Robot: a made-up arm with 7 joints.
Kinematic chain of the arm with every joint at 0, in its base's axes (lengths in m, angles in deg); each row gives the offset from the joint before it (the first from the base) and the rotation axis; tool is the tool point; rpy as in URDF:
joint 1: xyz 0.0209 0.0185 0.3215 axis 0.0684 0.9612 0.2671
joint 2: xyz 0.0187 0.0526 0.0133 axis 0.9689 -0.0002 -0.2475
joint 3: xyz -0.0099 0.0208 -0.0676 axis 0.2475 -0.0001 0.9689
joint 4: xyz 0.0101 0.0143 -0.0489 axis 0.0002 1 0
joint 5: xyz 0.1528 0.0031 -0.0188 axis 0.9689 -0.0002 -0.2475
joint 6: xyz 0.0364 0.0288 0.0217 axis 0.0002 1 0
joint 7: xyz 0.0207 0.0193 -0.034 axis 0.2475 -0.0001 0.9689
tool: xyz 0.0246 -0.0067 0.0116 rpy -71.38 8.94 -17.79
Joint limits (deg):
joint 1: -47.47..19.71
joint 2: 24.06..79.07
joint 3: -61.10..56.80
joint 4: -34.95..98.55
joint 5: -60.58..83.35
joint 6: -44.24..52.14
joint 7: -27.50..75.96
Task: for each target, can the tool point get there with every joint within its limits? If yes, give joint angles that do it. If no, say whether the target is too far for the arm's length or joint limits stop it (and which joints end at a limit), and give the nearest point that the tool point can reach.
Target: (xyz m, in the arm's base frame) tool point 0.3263 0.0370 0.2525
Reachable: yes | joints -37.19 32.09 -41.06 16.77 -22.23 12.90 31.21
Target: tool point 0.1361 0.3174 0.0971
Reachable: yes | joints -6.68 53.92 -52.12 80.77 4.72 -12.11 1.18
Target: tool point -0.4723 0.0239 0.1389
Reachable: no: too far | nearest point -0.1891 0.2098 0.1301 | short by 0.339 m
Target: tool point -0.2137 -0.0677 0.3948
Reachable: no: joint limits stop it (at a limit: joint 1, joint 2, joint 3, joint 4, joint 6, joint 7) | nearest point -0.0446 0.0288 0.5285 | short by 0.236 m
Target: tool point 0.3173 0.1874 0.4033
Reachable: yes | joints -34.84 47.17 -1.89 13.06 -9.85 3.34 44.65
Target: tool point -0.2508 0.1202 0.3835
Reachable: no: joint limits stop it (at a limit: joint 1, joint 3, joint 4, joint 6, joint 7) | nearest point -0.0623 0.0703 0.5456 | short by 0.254 m
